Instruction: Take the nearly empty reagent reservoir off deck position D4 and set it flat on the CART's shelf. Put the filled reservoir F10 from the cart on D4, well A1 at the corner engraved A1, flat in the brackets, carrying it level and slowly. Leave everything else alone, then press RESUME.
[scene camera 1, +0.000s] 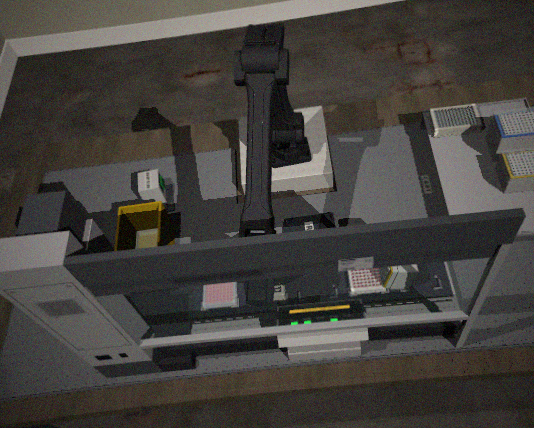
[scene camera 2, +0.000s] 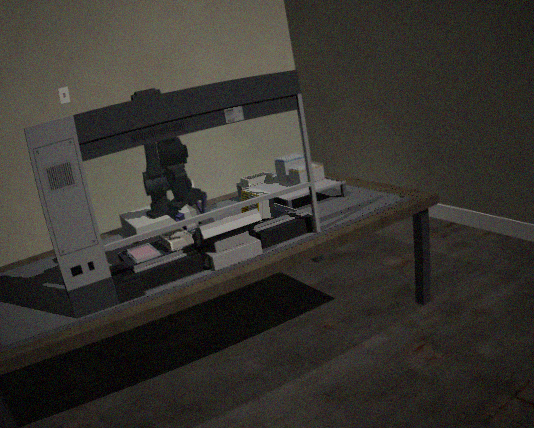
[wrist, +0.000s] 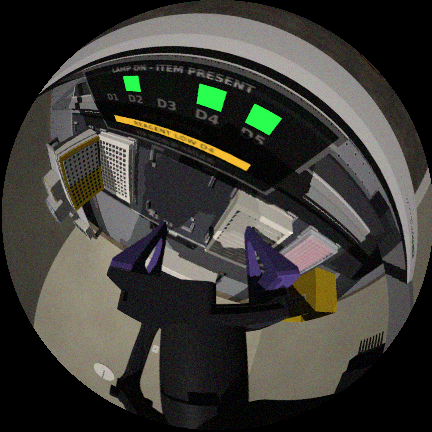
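The nearly empty reservoir, a pale tray with a ridged floor, sits at D4 beside the pink plate. My gripper is open with purple fingers and nothing between them. In the wrist view its right fingertip overlaps the reservoir's near part; the left is over the dark deck beside it. The gripper is hidden under the beam in scene camera 1. A pale tray with a ridged grey top stands on the cart; its label is unreadable. A dark box with an "R" label is partly hidden.
The gantry beam spans above the deck. The status panel shows amber "REAGENT LOW D4" and lit D2, D4, D5 lamps. Near the deck are a pink plate, a white tip rack and a yellow bin.
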